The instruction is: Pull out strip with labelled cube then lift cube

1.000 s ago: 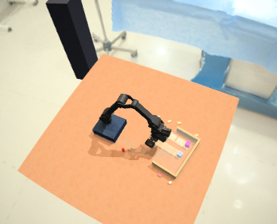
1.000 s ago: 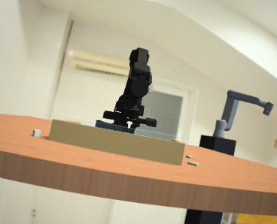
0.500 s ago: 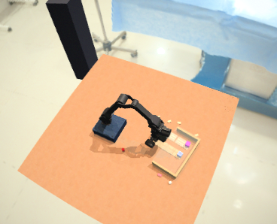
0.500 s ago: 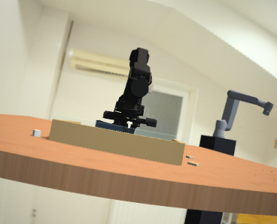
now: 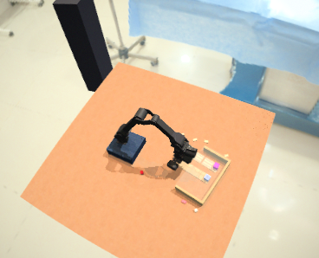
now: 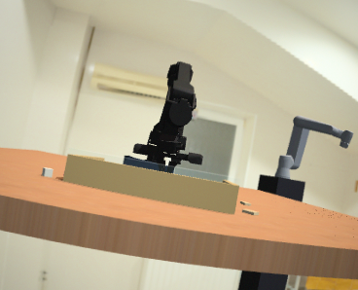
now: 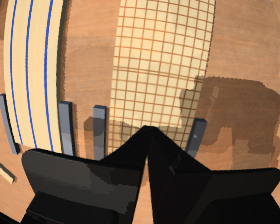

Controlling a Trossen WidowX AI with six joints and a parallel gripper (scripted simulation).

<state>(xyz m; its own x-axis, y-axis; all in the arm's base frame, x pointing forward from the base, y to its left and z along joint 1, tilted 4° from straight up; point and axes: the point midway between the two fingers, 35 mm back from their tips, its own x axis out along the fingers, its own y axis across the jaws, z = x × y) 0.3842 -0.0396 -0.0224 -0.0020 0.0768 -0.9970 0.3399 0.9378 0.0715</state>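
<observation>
The labelled cube lies 19 cm ahead of my gripper tip, 7 cm to the right of it and 2 cm above it. Also, from my gripper tip: white bit (28 cm to the right, 17 cm ahead); then red bit (21 cm behind, 13 cm to the right, 1 cm above); then pink bit (24 cm to the right, 9 cm ahead).
</observation>
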